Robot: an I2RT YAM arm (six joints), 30 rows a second.
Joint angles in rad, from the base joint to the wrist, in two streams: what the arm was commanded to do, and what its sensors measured. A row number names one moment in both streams.
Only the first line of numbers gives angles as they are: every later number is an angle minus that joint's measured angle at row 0.
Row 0, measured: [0.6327 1.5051 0.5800 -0.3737 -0.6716 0.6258]
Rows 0 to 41, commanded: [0.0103 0.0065 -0.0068 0.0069 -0.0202 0.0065]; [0.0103 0.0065 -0.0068 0.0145 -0.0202 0.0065]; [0.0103 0.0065 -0.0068 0.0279 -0.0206 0.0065]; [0.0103 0.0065 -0.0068 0.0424 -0.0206 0.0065]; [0.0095 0.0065 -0.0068 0.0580 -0.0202 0.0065]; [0.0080 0.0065 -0.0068 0.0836 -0.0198 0.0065]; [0.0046 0.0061 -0.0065 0.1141 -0.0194 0.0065]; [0.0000 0.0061 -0.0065 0.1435 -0.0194 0.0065]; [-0.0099 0.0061 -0.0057 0.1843 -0.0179 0.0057]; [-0.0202 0.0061 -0.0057 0.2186 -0.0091 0.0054]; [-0.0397 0.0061 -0.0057 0.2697 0.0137 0.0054]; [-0.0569 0.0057 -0.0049 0.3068 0.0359 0.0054]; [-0.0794 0.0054 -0.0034 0.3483 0.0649 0.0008]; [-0.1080 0.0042 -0.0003 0.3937 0.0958 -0.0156]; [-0.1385 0.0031 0.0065 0.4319 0.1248 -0.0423]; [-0.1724 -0.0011 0.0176 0.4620 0.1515 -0.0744]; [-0.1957 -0.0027 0.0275 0.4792 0.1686 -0.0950]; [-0.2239 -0.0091 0.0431 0.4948 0.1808 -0.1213]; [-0.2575 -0.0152 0.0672 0.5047 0.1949 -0.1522]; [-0.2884 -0.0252 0.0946 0.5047 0.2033 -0.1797]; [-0.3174 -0.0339 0.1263 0.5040 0.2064 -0.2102]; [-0.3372 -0.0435 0.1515 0.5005 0.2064 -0.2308]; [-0.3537 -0.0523 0.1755 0.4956 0.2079 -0.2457]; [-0.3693 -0.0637 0.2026 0.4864 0.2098 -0.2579]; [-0.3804 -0.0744 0.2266 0.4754 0.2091 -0.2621]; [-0.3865 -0.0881 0.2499 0.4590 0.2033 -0.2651]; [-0.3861 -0.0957 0.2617 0.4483 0.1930 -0.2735]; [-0.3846 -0.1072 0.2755 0.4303 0.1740 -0.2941]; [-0.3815 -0.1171 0.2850 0.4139 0.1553 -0.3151]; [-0.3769 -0.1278 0.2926 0.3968 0.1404 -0.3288]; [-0.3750 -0.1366 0.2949 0.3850 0.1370 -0.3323]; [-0.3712 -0.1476 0.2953 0.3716 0.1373 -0.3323]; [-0.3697 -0.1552 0.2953 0.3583 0.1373 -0.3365]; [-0.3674 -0.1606 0.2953 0.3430 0.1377 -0.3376]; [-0.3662 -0.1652 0.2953 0.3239 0.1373 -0.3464]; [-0.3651 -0.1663 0.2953 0.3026 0.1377 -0.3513]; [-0.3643 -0.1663 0.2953 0.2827 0.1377 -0.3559]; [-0.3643 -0.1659 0.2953 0.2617 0.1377 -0.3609]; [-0.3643 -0.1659 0.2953 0.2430 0.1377 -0.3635]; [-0.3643 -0.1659 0.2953 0.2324 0.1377 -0.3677]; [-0.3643 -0.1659 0.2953 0.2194 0.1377 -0.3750]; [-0.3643 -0.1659 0.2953 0.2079 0.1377 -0.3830]
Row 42, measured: [-0.3697 -0.1572 0.2865 0.2259 0.1476 -0.3387]
